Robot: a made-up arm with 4 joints. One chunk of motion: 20 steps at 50 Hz.
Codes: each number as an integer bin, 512 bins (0 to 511) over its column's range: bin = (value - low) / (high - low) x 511, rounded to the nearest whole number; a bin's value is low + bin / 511 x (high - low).
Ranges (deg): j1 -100..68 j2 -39..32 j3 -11..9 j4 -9..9
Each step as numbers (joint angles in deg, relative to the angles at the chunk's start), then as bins.
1 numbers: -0.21 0.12 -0.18 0.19
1 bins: 304 282 276 261
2 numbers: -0.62 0.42 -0.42 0.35
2 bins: 302 284 270 265
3 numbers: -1.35 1.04 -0.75 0.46
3 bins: 300 288 262 269
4 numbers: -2.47 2.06 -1.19 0.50
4 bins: 297 296 251 270
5 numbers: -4.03 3.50 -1.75 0.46
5 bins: 292 306 236 269
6 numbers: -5.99 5.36 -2.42 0.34
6 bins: 286 319 219 265
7 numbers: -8.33 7.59 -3.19 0.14
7 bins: 279 335 200 259
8 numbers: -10.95 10.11 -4.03 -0.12
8 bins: 271 353 178 252
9 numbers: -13.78 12.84 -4.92 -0.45
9 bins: 262 373 155 243
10 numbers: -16.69 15.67 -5.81 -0.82
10 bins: 253 393 133 232
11 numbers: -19.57 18.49 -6.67 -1.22
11 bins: 245 414 111 221
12 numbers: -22.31 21.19 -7.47 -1.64
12 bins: 236 433 90 209
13 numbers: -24.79 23.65 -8.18 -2.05
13 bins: 229 451 72 197
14 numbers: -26.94 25.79 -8.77 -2.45
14 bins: 222 466 57 186
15 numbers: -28.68 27.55 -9.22 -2.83
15 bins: 217 479 45 175
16 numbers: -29.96 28.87 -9.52 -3.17
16 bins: 213 488 38 166
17 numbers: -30.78 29.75 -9.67 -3.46
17 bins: 211 495 34 157
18 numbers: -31.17 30.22 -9.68 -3.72
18 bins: 209 498 34 150
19 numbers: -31.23 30.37 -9.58 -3.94
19 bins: 209 499 36 144
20 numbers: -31.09 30.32 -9.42 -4.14
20 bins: 210 499 40 138
